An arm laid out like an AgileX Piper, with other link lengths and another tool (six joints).
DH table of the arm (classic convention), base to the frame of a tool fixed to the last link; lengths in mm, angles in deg. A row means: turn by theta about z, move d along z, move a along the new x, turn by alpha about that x. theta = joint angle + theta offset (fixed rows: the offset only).
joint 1: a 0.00  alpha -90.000  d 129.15  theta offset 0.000
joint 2: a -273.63  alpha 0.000  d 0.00  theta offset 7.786
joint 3: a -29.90  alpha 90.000  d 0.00  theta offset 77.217
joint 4: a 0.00  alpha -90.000  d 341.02  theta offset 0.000
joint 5: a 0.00  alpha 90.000  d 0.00  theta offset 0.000
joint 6: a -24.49  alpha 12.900  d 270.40  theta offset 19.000
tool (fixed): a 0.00  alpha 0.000  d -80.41  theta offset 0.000
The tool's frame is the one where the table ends.
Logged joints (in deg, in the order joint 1, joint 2, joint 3, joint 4, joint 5, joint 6), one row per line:
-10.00, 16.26, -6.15, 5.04, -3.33, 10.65
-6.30, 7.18, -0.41, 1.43, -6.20, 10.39
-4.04, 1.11, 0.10, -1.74, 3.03, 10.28
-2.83, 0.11, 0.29, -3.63, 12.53, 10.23
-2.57, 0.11, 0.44, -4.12, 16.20, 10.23
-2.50, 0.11, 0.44, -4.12, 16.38, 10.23
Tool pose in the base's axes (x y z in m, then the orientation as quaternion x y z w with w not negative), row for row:
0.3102, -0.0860, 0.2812, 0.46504, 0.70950, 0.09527, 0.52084
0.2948, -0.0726, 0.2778, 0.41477, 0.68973, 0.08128, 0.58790
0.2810, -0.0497, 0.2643, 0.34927, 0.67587, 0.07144, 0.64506
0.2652, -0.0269, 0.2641, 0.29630, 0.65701, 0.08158, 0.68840
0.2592, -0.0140, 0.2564, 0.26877, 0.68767, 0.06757, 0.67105
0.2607, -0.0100, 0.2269, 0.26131, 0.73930, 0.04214, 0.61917
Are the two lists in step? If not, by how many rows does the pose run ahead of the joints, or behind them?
The pose runs 2 rows behind the joints: the pose in row i belongs to the joints in row i - 2.
